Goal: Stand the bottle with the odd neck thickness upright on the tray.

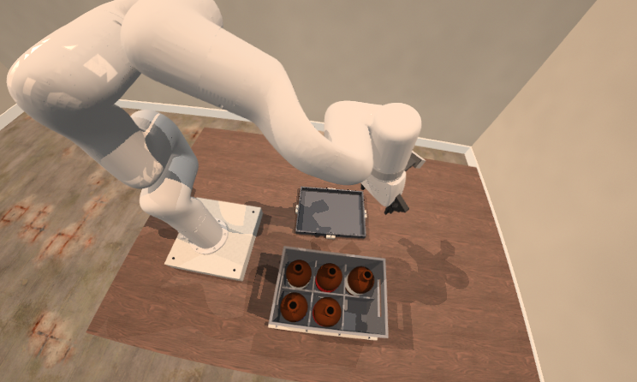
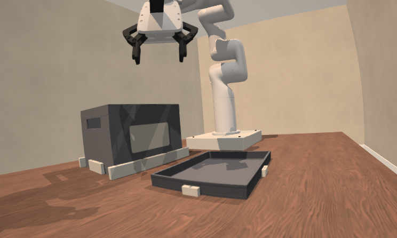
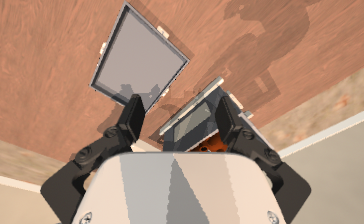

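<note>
The dark grey crate lies 13 cm behind my hand, 21 cm to the right of it and 17 cm below it. The rest, counted from my hand: dark tray (9 cm behind, 9 cm to the left, 25 cm below); brown bottle (13 cm behind, 16 cm to the right, 17 cm below).
</note>
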